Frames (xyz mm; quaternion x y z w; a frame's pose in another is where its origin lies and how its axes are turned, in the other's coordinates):
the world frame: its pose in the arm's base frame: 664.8 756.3 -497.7 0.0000 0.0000 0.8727 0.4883
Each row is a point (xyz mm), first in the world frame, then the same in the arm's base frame.
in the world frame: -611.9 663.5 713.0
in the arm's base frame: 419.5 -112.3 215.3
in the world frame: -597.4 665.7 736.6
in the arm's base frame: 410.0 -101.1 238.9
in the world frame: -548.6 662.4 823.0
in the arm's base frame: 387.3 -57.8 325.3
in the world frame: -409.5 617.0 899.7
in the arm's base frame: 353.2 84.5 402.0
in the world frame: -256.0 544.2 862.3
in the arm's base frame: 334.9 253.4 364.6
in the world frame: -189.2 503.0 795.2
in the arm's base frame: 335.1 331.9 297.5
